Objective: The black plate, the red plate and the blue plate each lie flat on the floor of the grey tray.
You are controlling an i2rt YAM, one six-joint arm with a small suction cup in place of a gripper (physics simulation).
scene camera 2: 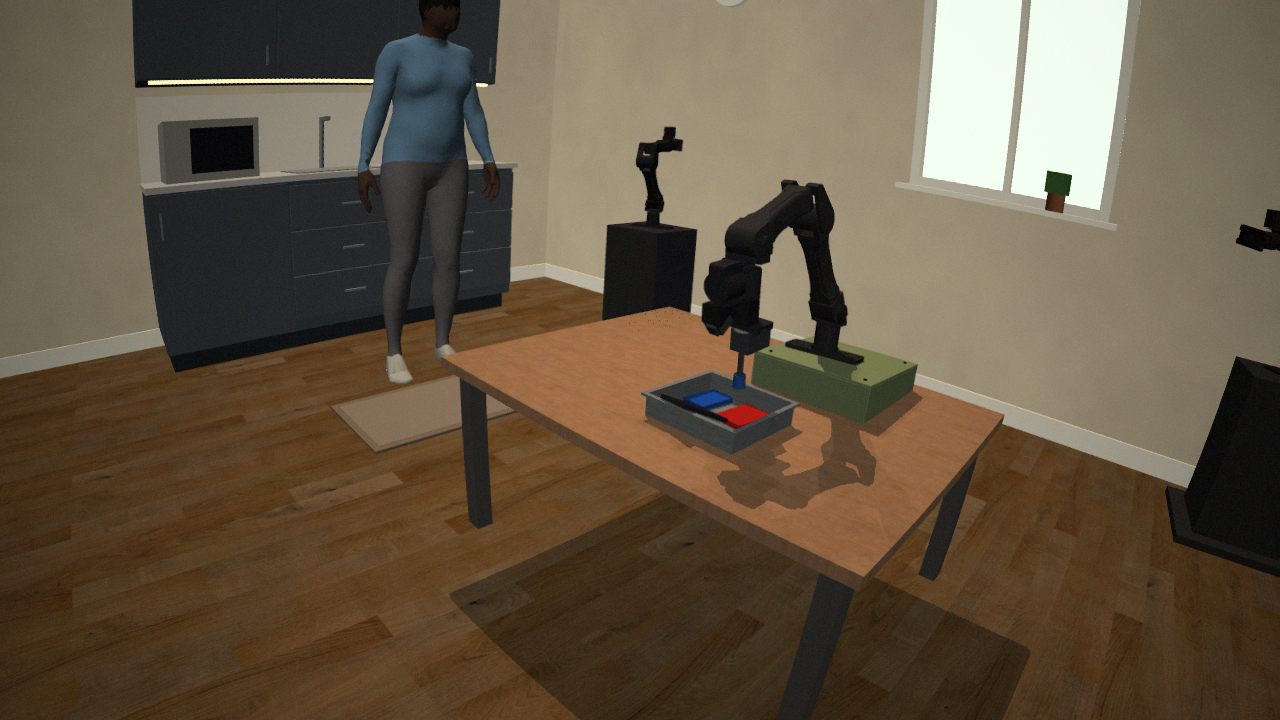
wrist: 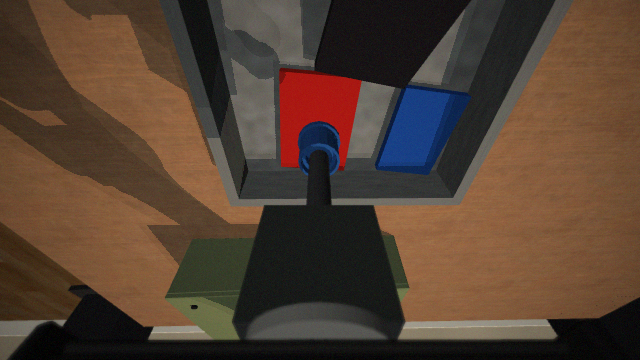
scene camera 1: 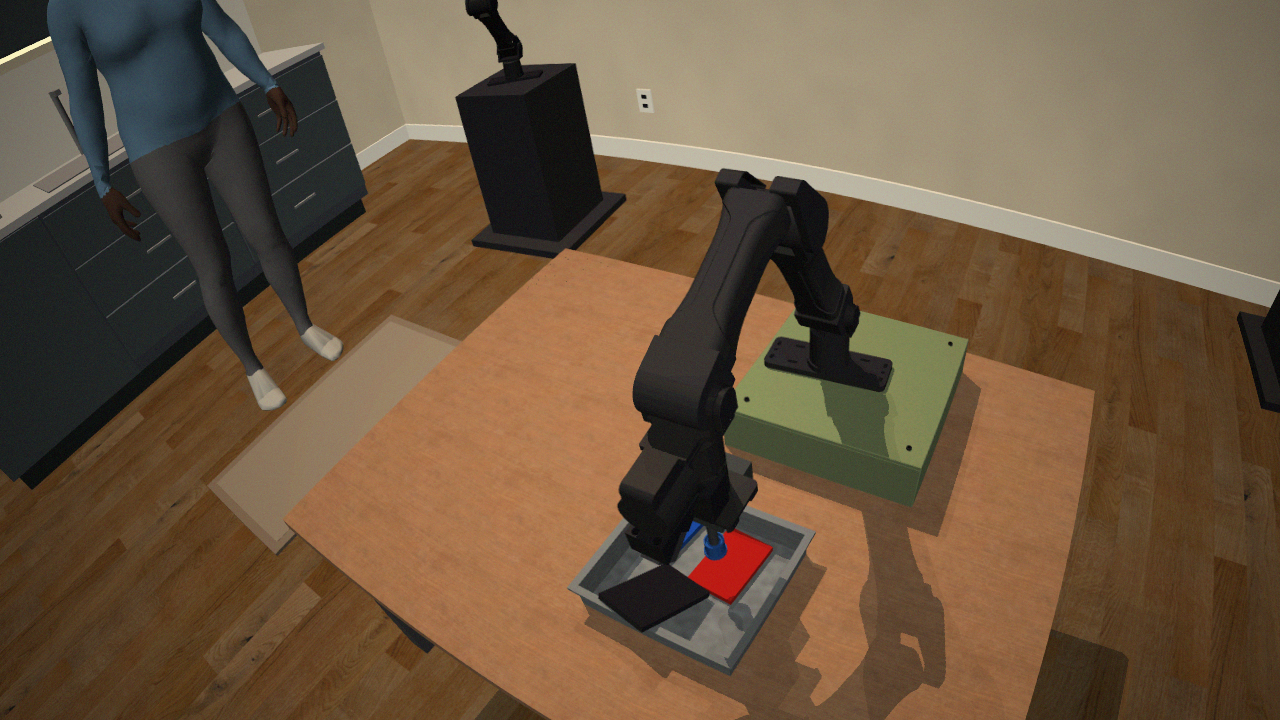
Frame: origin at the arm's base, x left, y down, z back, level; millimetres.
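Seen in the pictures: end effector, tool point: (scene camera 2: pixel 738 386) (wrist: pixel 319 141) (scene camera 1: pixel 715 550); arm's base, origin of the base link: (scene camera 2: pixel 824 353) (scene camera 1: pixel 828 365).
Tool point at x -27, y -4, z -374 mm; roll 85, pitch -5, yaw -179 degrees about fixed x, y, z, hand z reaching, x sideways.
Offsets run from my tool point to a thing's top centre. Level surfaces: height alone.
The red plate {dx +4, dy +69, dz +27 mm} (scene camera 1: pixel 735 573) (scene camera 2: pixel 744 415) (wrist: pixel 320 97) lies flat on the floor of the grey tray {dx -30, dy +32, dz -10 mm} (scene camera 1: pixel 773 602) (scene camera 2: pixel 693 431) (wrist: pixel 390 186). The blue plate {dx -99, dy +69, dz +48 mm} (scene camera 1: pixel 691 535) (scene camera 2: pixel 707 399) (wrist: pixel 417 130) appears flat on the floor beside a wall; the arm partly hides it in scene camera 1. The black plate (scene camera 1: pixel 653 595) (scene camera 2: pixel 693 408) (wrist: pixel 385 40) is tilted: it shows nearly edge-on in scene camera 2, its raised side at the wall away from the green block. My suction cup (scene camera 1: pixel 715 548) (scene camera 2: pixel 739 381) (wrist: pixel 319 135) is off and empty, above the red plate.
The green block (scene camera 1: pixel 921 358) (scene camera 2: pixel 810 394) (wrist: pixel 215 270) carries the arm base behind the tray. All stand on the wooden table {dy +83 mm} (scene camera 1: pixel 465 429) (scene camera 2: pixel 572 376). A person (scene camera 1: pixel 170 89) (scene camera 2: pixel 425 116) stands beyond the table. Tray walls surround the plates.
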